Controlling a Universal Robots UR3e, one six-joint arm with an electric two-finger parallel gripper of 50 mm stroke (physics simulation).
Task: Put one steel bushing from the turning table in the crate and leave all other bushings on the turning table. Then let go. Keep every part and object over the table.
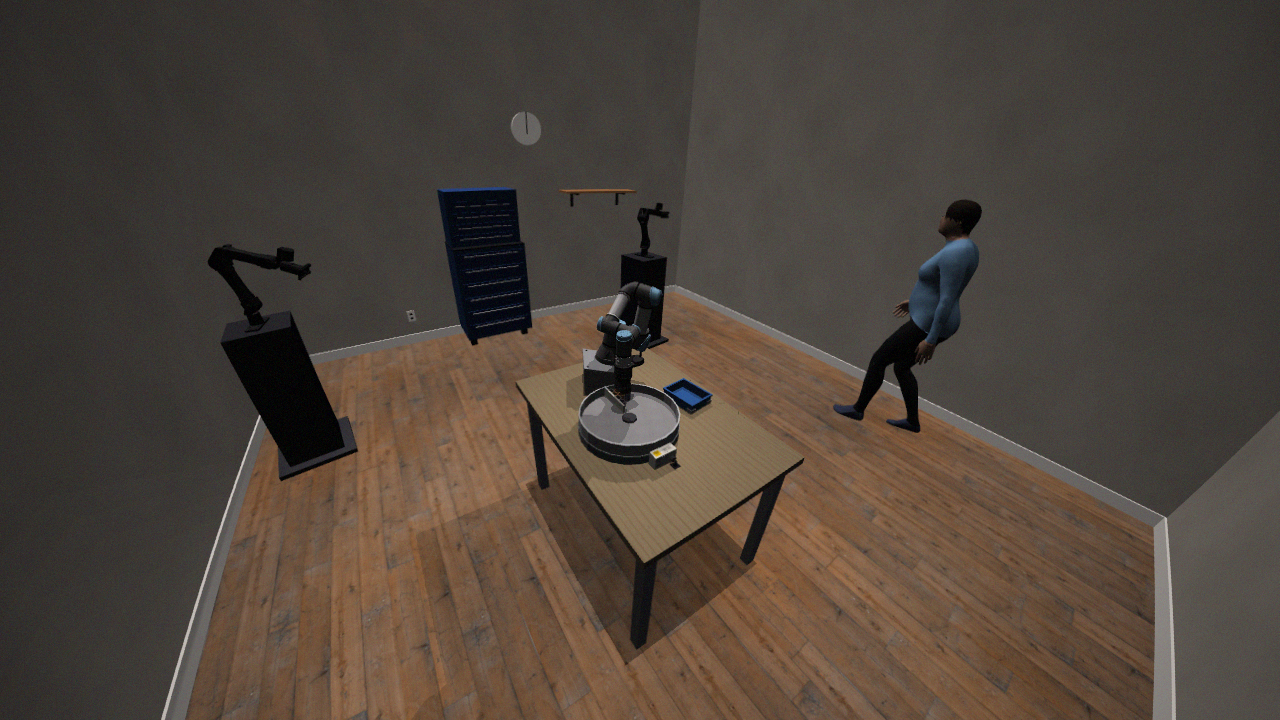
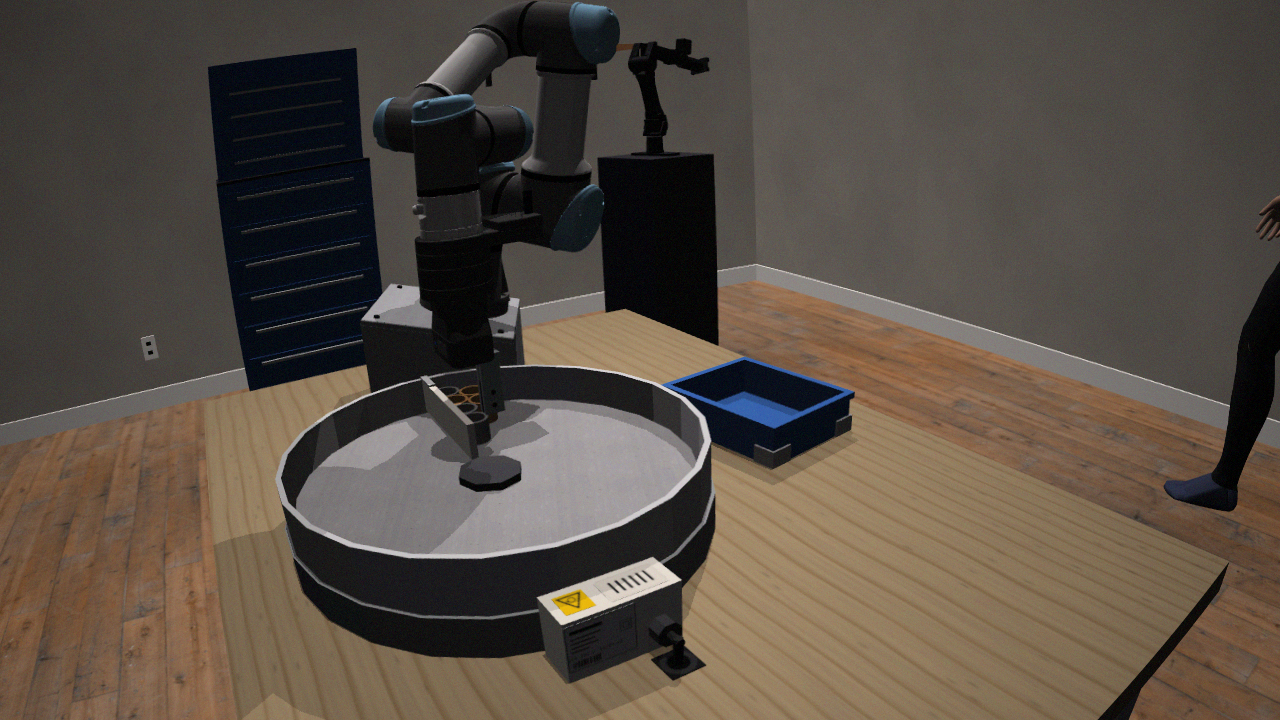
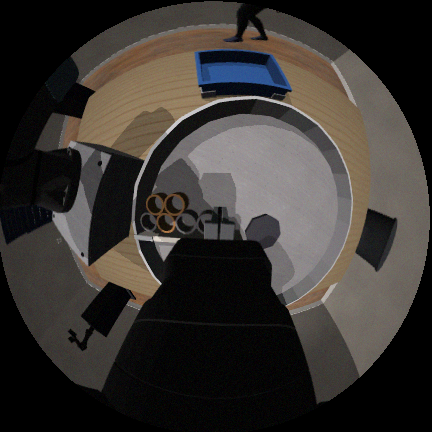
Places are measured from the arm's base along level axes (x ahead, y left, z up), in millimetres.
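Where they show: gripper, fingertip midpoint: (image 1: 627,400) (image 2: 493,410) (image 3: 219,214); arm's base at its link origin: (image 1: 607,358) (image 3: 66,180).
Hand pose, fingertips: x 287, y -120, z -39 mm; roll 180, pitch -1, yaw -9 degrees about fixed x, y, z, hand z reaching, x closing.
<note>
Each offset is from my fingertips to the top centre of the thing. "spot": to the spot under its first point.
The round grey turning table (image 2: 500,547) (image 1: 595,436) (image 3: 340,189) stands in the middle of the wooden table. Several bushings stand upright in a cluster by a grey bar @(spot: 29 mm back, 37 mm right, 6 mm down) (image 2: 450,417) near its back rim. Brass ones (image 3: 174,203) (image 2: 465,392) lie further out. A steel one (image 3: 186,221) stands beside my fingers, and another steel one @(114 mm back, 1 mm right, 9 mm down) (image 3: 148,221) stands at the far left. My gripper (image 3: 219,214) (image 2: 489,410) (image 1: 619,402) is shut and points straight down at the right end of the cluster, with a further steel ring half hidden behind the fingertips. The blue crate @(89 mm ahead, 309 mm left, 38 mm down) (image 2: 760,407) (image 3: 241,72) (image 1: 687,393) is empty.
A dark hub @(69 mm ahead, 48 mm right, 27 mm down) (image 2: 489,470) (image 3: 263,230) sits at the turning table's centre. A grey control box @(spot: 319 mm ahead, 97 mm right, 36 mm down) (image 2: 609,615) with a yellow label stands at its front. The arm's grey pedestal (image 2: 393,333) is behind it. A person (image 1: 930,313) walks on the floor to the right.
</note>
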